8 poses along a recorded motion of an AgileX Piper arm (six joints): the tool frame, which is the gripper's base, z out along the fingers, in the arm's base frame.
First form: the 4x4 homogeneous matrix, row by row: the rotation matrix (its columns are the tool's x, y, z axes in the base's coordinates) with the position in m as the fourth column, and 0 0 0 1 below. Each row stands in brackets.
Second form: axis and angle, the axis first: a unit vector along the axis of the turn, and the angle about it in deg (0 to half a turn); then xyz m. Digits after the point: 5 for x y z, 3 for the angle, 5 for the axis.
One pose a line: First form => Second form
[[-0.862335 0.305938 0.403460 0.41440], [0.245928 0.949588 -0.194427 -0.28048], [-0.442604 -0.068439 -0.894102 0.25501], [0 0 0 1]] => 0.14693 0.98667 -0.06998 154.612 0.41440 -0.28048 0.25501
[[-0.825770 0.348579 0.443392 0.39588], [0.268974 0.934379 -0.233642 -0.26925], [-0.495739 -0.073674 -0.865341 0.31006], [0 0 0 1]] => 0.16733 0.98238 -0.08327 151.446 0.39588 -0.26925 0.31006
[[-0.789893 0.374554 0.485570 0.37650], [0.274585 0.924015 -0.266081 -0.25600], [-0.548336 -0.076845 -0.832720 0.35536], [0 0 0 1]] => 0.17923 0.97924 -0.09468 148.135 0.37650 -0.25600 0.35536
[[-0.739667 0.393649 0.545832 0.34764], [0.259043 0.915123 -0.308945 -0.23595], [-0.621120 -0.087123 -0.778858 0.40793], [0 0 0 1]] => 0.18556 0.97616 -0.11260 143.293 0.34764 -0.23595 0.40793
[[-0.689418 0.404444 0.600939 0.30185], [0.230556 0.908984 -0.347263 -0.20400], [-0.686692 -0.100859 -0.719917 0.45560], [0 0 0 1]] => 0.18632 0.97365 -0.13149 138.606 0.30185 -0.20400 0.45560
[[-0.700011 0.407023 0.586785 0.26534], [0.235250 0.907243 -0.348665 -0.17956], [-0.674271 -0.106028 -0.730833 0.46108], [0 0 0 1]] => 0.18727 0.97332 -0.13258 139.623 0.26534 -0.17956 0.46108
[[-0.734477 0.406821 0.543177 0.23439], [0.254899 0.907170 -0.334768 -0.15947], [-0.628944 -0.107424 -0.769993 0.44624], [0 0 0 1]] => 0.18889 0.97385 -0.12622 143.001 0.23439 -0.15947 0.44624
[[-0.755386 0.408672 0.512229 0.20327], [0.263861 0.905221 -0.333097 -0.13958], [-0.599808 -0.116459 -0.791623 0.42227], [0 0 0 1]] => 0.18967 0.97363 -0.12679 145.174 0.20327 -0.13958 0.42227
